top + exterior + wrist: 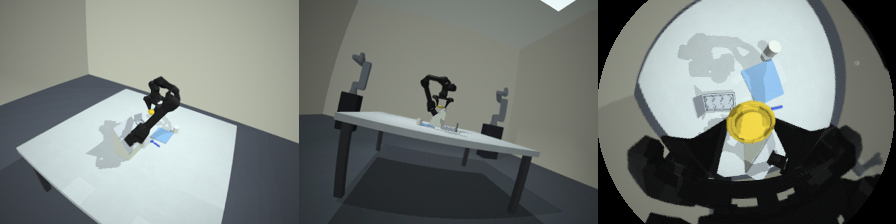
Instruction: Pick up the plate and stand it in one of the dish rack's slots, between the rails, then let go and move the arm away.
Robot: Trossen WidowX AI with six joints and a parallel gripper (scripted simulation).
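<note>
The grey dish rack is 16 cm below my gripper tip, 10 cm to the left of it and 4 cm ahead of it. From my gripper tip the other things lie so: blue spoon: 18 cm below, 10 cm behind, 9 cm to the right; then yellow plate: 1 cm above; then light blue mat: 18 cm below, 10 cm to the right, 2 cm ahead.
</note>
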